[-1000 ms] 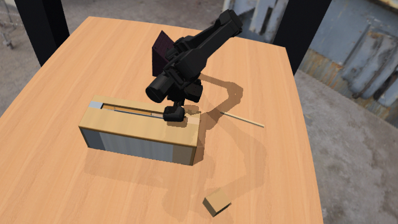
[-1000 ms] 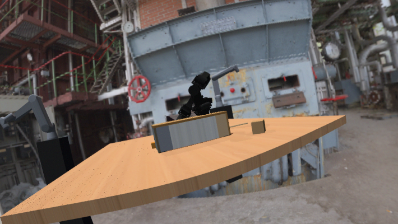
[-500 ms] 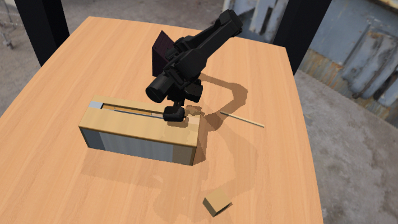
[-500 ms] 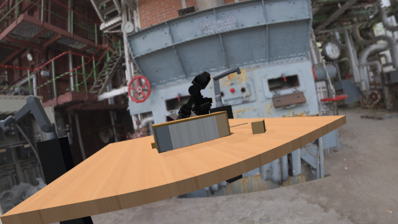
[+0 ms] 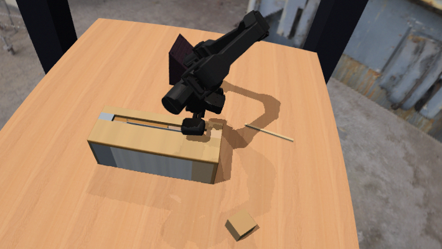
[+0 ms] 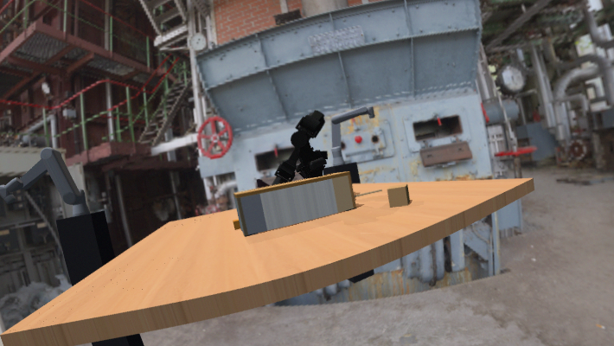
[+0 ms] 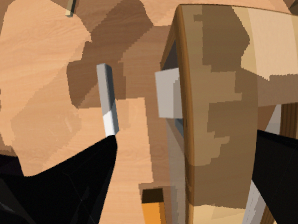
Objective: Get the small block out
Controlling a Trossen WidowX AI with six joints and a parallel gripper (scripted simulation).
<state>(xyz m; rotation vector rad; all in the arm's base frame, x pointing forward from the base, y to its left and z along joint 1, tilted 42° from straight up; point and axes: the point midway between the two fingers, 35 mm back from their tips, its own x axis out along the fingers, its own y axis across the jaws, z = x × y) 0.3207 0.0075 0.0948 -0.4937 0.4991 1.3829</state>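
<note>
The tan block lies 60 mm ahead of my gripper tip and 10 mm to the left of it. The rest, counted from my gripper tip: thin stick: 80 mm behind, 260 mm to the left, 90 mm below; then box: 30 mm ahead, 120 mm to the right, 30 mm below.
</note>
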